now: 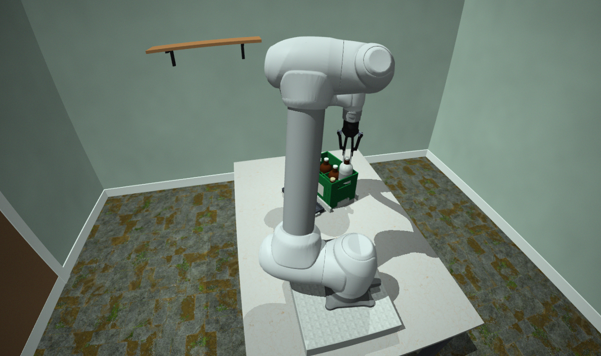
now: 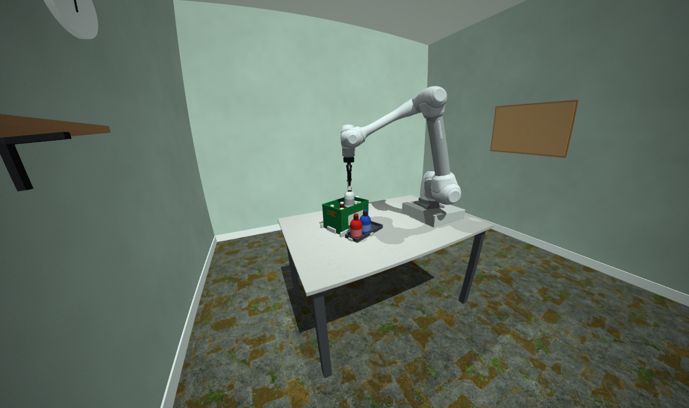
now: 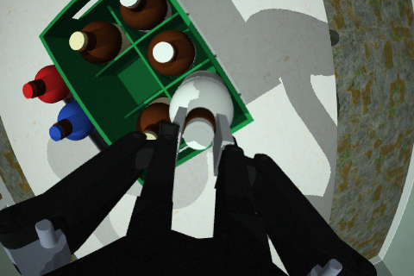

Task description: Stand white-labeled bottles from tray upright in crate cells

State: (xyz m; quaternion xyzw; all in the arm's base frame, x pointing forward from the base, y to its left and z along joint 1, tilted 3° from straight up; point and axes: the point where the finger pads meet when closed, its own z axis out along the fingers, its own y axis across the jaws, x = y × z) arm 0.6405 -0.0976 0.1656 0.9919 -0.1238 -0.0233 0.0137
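Right now the white-labeled bottle is 90 mm below my hand. From my hand the other things lie so: blue bottle: 30 mm behind, 240 mm to the left, 190 mm below; then red bottle: 50 mm ahead, 290 mm to the left, 190 mm below; then green crate: 50 mm ahead, 80 mm to the left, 190 mm below.
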